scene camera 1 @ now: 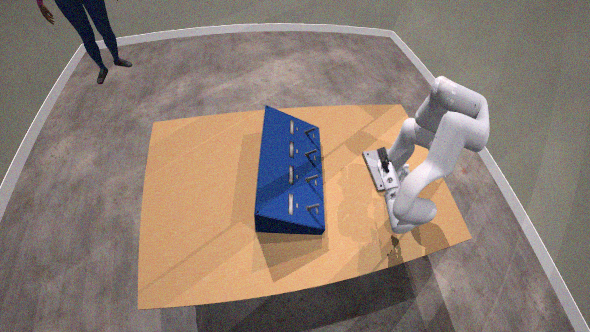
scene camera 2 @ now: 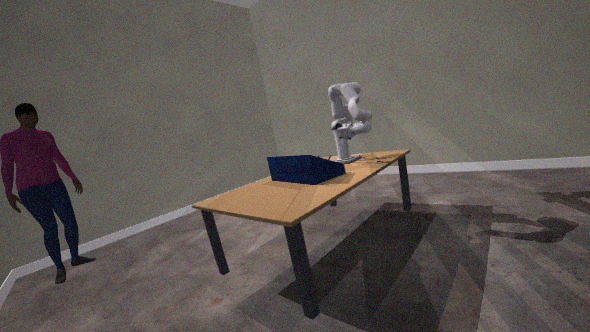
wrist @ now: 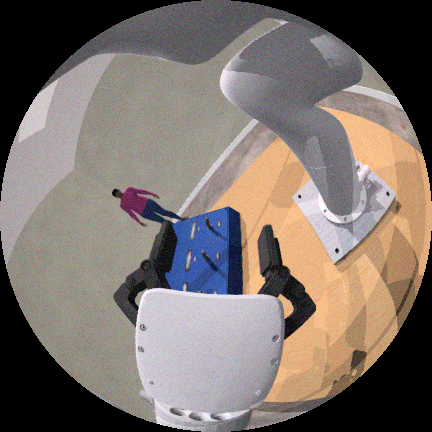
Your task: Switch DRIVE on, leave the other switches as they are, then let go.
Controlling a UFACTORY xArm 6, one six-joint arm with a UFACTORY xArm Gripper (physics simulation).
same spot on blue switch panel: [wrist: 220, 272] = [scene camera 1: 317, 169]
